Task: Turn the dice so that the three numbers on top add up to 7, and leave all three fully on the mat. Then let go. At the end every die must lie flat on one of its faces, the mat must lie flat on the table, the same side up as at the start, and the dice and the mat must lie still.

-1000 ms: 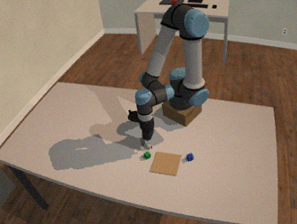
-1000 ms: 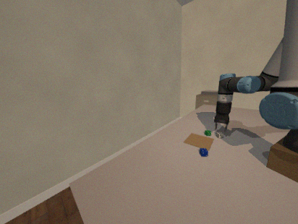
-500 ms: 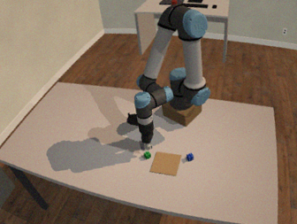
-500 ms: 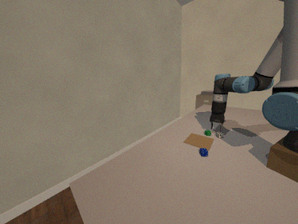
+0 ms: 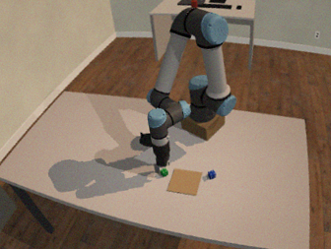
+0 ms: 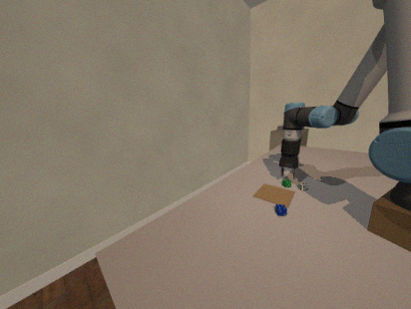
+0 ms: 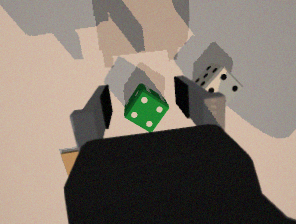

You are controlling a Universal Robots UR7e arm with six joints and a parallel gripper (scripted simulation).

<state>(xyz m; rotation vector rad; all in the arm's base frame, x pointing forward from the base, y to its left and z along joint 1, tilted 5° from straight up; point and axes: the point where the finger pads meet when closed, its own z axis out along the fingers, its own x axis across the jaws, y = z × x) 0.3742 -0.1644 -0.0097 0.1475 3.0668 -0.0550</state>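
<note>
Right now my hand is 2 cm to the right of the green die and 4 cm above it. From my hand the other things lie so: white die: 7 cm behind, 1 cm to the left, 4 cm below; blue die: 1 cm behind, 25 cm to the left, 4 cm below; tan mat: 3 cm ahead, 13 cm to the left, 6 cm below.
</note>
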